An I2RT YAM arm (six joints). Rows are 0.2 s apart.
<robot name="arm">
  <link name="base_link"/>
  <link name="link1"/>
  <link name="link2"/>
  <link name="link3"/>
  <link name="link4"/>
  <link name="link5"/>
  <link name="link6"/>
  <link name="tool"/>
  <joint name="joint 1" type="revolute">
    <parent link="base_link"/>
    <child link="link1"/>
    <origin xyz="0 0 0.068"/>
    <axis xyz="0 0 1"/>
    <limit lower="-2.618" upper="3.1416"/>
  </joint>
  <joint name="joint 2" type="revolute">
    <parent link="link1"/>
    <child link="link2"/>
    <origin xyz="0.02 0.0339 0.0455" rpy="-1.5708 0 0"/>
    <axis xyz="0 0 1"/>
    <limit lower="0" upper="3.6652"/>
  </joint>
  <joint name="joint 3" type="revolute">
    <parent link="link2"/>
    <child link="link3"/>
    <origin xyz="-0.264 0 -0.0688" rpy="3.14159 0 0"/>
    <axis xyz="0 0 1"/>
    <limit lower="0" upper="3.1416"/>
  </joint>
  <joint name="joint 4" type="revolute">
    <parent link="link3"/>
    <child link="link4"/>
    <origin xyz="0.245 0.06 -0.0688"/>
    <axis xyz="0 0 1"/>
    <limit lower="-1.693" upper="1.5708"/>
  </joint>
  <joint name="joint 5" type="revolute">
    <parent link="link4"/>
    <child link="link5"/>
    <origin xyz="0.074 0.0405 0.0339" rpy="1.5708 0 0"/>
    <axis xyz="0 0 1"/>
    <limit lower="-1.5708" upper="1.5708"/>
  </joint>
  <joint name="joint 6" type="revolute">
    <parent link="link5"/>
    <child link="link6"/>
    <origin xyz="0.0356 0 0.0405" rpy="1.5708 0 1.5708"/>
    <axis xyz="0 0 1"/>
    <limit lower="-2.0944" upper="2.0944"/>
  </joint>
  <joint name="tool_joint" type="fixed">
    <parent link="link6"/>
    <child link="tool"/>
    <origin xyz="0 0 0" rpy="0 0 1.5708"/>
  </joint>
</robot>
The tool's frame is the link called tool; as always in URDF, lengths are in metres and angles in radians.
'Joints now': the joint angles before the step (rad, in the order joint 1, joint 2, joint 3, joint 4, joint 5, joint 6). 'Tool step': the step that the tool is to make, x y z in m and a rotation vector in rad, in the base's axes. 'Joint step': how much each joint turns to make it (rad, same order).
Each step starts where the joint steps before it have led.
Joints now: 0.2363 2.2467 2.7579 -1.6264 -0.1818 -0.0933
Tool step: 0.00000 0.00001 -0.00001 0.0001 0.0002 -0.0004
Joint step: 0.0000 0.0001 0.0002 -0.0002 0.0001 0.0005
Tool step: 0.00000 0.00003 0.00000 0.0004 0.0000 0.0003
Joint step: 0.0000 -0.0001 -0.0002 0.0002 -0.0005 -0.0001
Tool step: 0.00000 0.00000 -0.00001 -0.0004 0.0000 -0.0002
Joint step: 0.0000 0.0001 0.0001 -0.0001 0.0005 0.0000
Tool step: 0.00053 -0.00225 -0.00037 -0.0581 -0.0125 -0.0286
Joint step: 0.0000 0.0000 0.0000 -0.0015 0.0659 -0.0004
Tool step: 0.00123 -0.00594 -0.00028 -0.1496 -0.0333 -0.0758
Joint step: 0.0000 -0.0001 -0.0002 -0.0026 0.1710 0.0012
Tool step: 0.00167 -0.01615 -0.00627 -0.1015 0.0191 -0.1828
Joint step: -0.0259 -0.0021 -0.0278 -0.0293 0.1510 0.1049
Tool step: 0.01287 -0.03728 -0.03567 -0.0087 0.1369 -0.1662
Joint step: -0.0920 -0.0014 -0.1545 0.0007 0.0103 0.0766
